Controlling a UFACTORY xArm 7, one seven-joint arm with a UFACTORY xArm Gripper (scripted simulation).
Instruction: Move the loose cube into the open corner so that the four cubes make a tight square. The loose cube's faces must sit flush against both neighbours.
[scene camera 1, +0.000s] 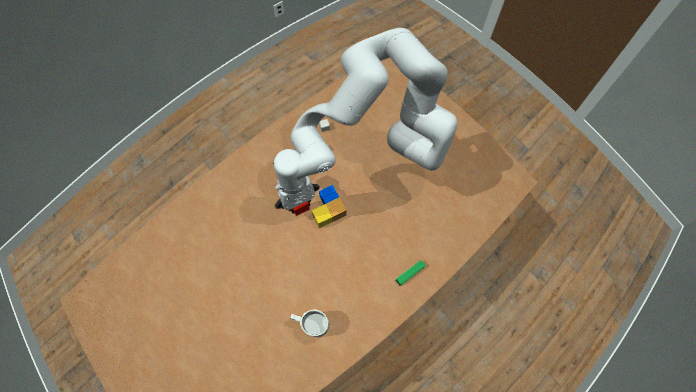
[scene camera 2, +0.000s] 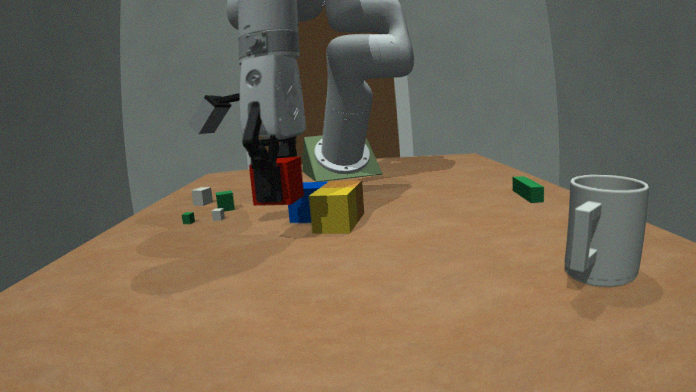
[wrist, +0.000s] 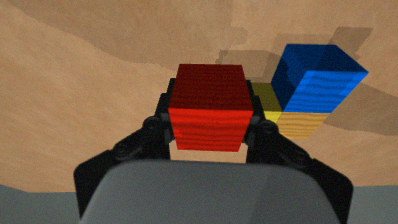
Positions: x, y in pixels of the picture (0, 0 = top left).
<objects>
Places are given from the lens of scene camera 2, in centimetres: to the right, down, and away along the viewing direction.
my gripper (scene camera 2: 278, 196): -8, 0, 50
yellow cube (scene camera 2: 333, 210): -2, 2, 52
</objects>
